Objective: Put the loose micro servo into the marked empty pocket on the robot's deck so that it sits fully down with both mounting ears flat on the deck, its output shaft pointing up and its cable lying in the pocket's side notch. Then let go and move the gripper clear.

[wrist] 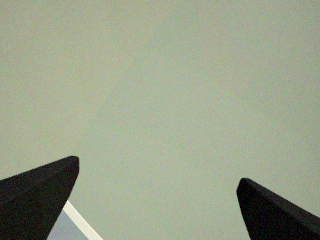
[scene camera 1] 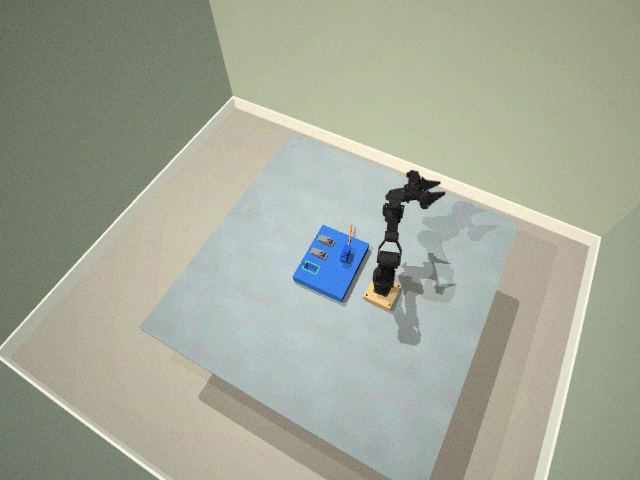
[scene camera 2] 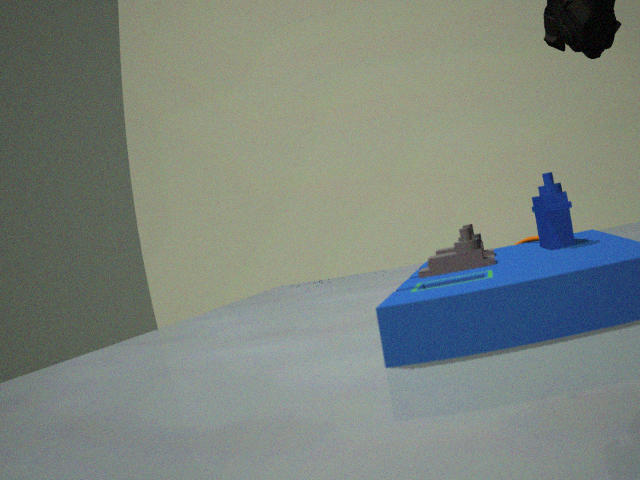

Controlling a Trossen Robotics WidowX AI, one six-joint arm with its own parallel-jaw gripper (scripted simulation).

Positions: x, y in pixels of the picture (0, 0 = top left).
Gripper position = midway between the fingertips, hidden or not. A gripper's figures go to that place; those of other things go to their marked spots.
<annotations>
My gripper (scene camera 1: 443, 187): 1.62 m from the lens. A blue deck (scene camera 1: 333, 279) is 1.75 m from the lens.
</annotations>
